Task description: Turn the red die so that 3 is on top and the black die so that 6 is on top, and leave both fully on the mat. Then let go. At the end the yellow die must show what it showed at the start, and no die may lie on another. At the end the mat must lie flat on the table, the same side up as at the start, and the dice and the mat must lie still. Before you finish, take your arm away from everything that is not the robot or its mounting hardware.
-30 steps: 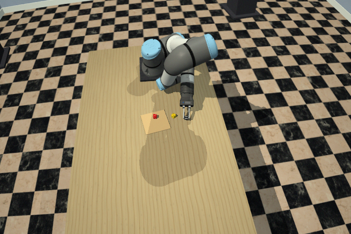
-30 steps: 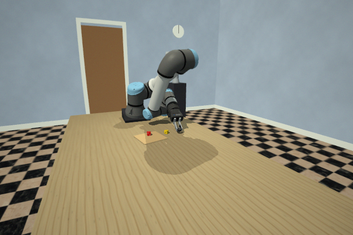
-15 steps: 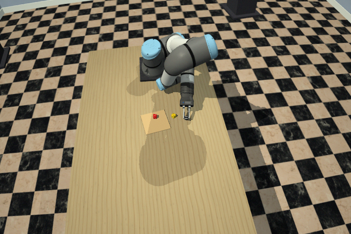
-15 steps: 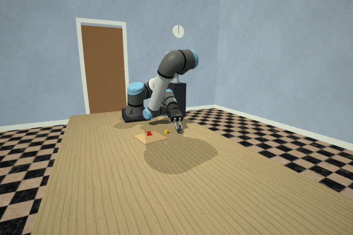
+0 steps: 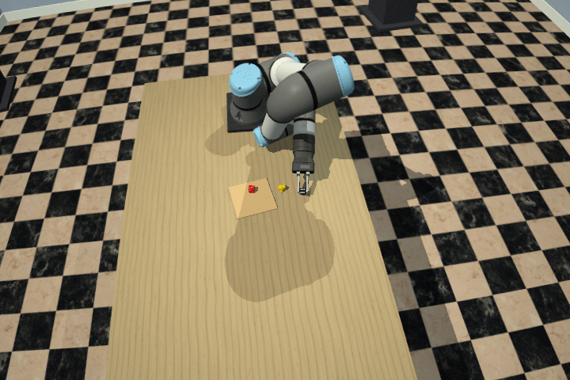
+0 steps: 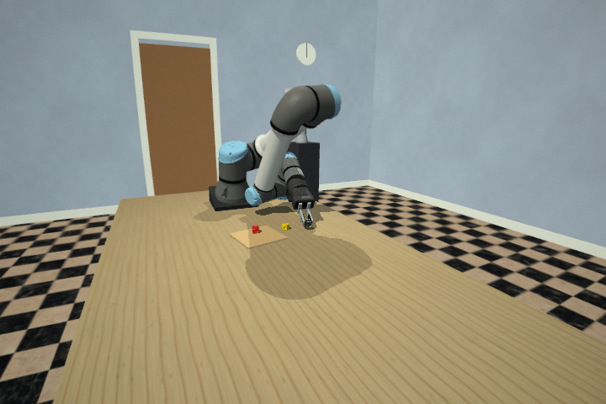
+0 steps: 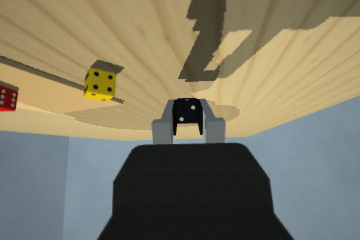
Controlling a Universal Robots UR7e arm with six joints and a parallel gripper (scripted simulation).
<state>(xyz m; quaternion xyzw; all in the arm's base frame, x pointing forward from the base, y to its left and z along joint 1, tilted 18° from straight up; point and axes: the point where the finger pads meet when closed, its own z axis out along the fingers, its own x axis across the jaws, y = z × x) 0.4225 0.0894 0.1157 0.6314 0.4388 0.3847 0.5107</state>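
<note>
Right now my hand is 40 mm past the yellow die, 60 mm to the left of it and 20 mm above it. From my hand the other things lie so: black die (10 mm ahead, 10 mm below); red die (60 mm behind, 160 mm to the right, 20 mm below); tan mat (30 mm behind, 170 mm to the right, 30 mm below).
</note>
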